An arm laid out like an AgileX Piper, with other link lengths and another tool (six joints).
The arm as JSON. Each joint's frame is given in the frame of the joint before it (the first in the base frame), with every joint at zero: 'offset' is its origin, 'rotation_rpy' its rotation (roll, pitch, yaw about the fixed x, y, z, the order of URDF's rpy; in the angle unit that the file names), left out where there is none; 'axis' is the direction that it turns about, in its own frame. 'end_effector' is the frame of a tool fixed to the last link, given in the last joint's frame.
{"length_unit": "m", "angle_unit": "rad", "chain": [
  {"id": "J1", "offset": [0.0, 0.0, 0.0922], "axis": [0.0, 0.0, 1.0]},
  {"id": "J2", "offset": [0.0, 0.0, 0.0], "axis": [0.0, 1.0, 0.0]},
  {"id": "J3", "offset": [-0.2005, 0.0, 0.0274], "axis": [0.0, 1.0, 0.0]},
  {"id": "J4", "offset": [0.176, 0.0, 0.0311], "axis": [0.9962, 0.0, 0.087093]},
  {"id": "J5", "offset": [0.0, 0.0, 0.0], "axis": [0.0, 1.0, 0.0]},
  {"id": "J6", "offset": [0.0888, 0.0, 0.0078], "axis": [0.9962, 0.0, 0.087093]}
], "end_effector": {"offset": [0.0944, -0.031, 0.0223], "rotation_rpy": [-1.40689, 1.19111, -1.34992]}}
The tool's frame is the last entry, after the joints.
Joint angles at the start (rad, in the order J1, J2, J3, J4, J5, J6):
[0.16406, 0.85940, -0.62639, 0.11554, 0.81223, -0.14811]
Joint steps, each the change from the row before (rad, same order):
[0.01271, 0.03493, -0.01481, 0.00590, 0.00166, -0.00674]
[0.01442, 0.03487, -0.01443, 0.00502, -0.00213, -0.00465]
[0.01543, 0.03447, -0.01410, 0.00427, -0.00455, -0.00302]
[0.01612, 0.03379, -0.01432, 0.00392, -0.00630, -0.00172]
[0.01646, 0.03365, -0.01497, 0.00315, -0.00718, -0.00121]
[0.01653, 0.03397, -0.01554, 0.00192, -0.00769, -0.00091]
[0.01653, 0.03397, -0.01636, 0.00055, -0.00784, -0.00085]
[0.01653, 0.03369, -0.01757, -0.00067, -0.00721, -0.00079]
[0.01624, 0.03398, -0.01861, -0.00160, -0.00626, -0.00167]
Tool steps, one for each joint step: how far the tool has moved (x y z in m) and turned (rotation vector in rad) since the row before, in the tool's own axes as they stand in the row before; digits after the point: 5 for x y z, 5 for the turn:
[-0.00216, 0.00200, 0.00407, -0.02001, 0.01597, -0.01023]
[-0.00272, 0.00188, 0.00418, -0.01845, 0.01309, -0.01040]
[-0.00305, 0.00179, 0.00424, -0.01707, 0.01117, -0.01034]
[-0.00345, 0.00171, 0.00419, -0.01574, 0.00899, -0.01016]
[-0.00375, 0.00157, 0.00417, -0.01446, 0.00793, -0.01067]
[-0.00388, 0.00140, 0.00424, -0.01321, 0.00787, -0.01138]
[-0.00405, 0.00121, 0.00422, -0.01180, 0.00766, -0.01246]
[-0.00425, 0.00107, 0.00412, -0.01063, 0.00743, -0.01353]
[-0.00431, 0.00096, 0.00416, -0.01000, 0.00808, -0.01496]

